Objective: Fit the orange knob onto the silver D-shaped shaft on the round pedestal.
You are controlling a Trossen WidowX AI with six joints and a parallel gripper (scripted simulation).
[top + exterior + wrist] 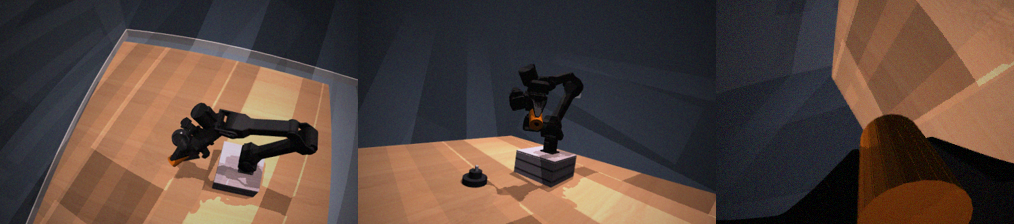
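The orange knob lies 2 cm to the right of my gripper tip, 2 cm behind it and 2 cm above it. Round my gripper tip: round pedestal 21 cm below, 20 cm to the right, 4 cm ahead.
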